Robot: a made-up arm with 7 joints.
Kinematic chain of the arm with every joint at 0, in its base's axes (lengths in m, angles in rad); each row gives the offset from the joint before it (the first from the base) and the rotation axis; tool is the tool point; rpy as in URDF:
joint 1: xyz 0 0 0 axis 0.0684 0.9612 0.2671
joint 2: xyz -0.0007 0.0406 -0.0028 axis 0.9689 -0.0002 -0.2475
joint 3: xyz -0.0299 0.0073 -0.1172 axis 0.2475 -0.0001 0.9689
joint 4: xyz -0.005 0 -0.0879 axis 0.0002 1 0
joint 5: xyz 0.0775 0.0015 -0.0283 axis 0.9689 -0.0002 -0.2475
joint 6: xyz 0.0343 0 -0.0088 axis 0.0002 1 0
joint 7: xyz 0.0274 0 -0.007 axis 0.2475 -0.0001 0.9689
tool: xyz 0 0 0 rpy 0 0.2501 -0.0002
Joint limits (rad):
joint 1: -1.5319..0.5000
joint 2: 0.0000..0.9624
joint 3: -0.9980..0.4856
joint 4: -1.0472..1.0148
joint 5: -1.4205..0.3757
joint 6: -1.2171..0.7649
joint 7: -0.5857..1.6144
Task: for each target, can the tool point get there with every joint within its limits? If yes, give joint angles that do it. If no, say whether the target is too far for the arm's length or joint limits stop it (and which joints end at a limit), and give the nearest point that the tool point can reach.
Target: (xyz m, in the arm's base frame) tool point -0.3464 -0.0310 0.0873
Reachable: no: joint limits stop it (at a limit: joint 1, joint 3, joint 4, joint 5, joint 6) | nearest point -0.0517 0.0257 -0.0961 | short by 0.352 m
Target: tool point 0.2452 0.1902 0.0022
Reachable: yes | joints -0.9759 0.7504 0.2401 0.2055 -1.0690 -0.9445 1.1141
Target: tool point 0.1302 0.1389 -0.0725
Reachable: yes | joints -0.3320 0.5320 0.2341 -0.6724 -1.0675 -0.9464 0.0641
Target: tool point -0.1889 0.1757 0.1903
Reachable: no: joint limits stop it (at a limit: joint 1, joint 2, joint 3, joint 4, joint 5) | nearest point 0.0691 0.1230 0.0929 | short by 0.281 m
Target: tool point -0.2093 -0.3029 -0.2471
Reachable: no: too far | nearest point -0.1256 -0.0803 -0.2480 | short by 0.238 m
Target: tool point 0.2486 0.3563 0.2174
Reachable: no: too far | nearest point 0.2313 0.2463 0.1241 | short by 0.145 m
